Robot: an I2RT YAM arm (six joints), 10 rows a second.
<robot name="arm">
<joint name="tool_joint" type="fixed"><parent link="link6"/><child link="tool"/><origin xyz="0 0 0" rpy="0 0 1.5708"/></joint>
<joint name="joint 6" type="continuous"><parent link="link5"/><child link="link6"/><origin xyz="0.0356 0 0.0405" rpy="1.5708 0 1.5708"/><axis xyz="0 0 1"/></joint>
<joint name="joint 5" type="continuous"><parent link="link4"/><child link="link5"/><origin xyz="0.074 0.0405 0.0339" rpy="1.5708 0 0"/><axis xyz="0 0 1"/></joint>
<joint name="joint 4" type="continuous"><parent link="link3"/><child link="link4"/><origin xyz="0.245 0.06 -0.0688"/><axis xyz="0 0 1"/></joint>
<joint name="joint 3" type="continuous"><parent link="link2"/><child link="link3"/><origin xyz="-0.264 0 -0.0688" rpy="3.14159 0 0"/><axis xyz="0 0 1"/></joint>
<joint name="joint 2" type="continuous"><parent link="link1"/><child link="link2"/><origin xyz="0.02 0.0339 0.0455" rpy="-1.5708 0 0"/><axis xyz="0 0 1"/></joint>
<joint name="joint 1" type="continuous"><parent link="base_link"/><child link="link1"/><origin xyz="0 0 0.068"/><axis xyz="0 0 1"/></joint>
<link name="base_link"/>
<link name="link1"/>
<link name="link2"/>
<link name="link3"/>
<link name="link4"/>
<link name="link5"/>
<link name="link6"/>
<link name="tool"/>
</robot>
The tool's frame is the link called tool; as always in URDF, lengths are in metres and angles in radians. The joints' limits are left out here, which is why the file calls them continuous.
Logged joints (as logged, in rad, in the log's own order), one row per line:
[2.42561, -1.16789, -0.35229, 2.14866, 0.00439, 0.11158]
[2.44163, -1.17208, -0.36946, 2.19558, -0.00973, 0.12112]
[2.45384, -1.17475, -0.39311, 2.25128, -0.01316, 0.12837]
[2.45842, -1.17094, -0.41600, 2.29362, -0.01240, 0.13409]
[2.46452, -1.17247, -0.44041, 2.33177, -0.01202, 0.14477]
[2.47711, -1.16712, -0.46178, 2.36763, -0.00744, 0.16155]
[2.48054, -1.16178, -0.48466, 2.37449, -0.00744, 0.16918]
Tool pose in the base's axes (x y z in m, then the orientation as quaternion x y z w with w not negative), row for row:
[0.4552, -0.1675, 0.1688, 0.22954, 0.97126, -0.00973, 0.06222]
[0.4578, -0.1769, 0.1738, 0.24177, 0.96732, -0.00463, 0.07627]
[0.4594, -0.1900, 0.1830, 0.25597, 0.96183, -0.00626, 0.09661]
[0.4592, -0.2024, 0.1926, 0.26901, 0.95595, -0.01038, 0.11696]
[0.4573, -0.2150, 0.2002, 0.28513, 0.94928, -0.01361, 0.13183]
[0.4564, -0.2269, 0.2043, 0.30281, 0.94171, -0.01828, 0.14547]
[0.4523, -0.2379, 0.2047, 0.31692, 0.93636, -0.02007, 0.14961]
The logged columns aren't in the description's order. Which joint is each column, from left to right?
Columns, left to right: joint 2, joint 4, joint 1, joint 3, joint 5, joint 6.
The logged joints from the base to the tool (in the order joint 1, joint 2, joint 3, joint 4, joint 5, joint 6), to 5 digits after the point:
[-0.35229, 2.42561, 2.14866, -1.16789, 0.00439, 0.11158]
[-0.36946, 2.44163, 2.19558, -1.17208, -0.00973, 0.12112]
[-0.39311, 2.45384, 2.25128, -1.17475, -0.01316, 0.12837]
[-0.41600, 2.45842, 2.29362, -1.17094, -0.01240, 0.13409]
[-0.44041, 2.46452, 2.33177, -1.17247, -0.01202, 0.14477]
[-0.46178, 2.47711, 2.36763, -1.16712, -0.00744, 0.16155]
[-0.48466, 2.48054, 2.37449, -1.16178, -0.00744, 0.16918]

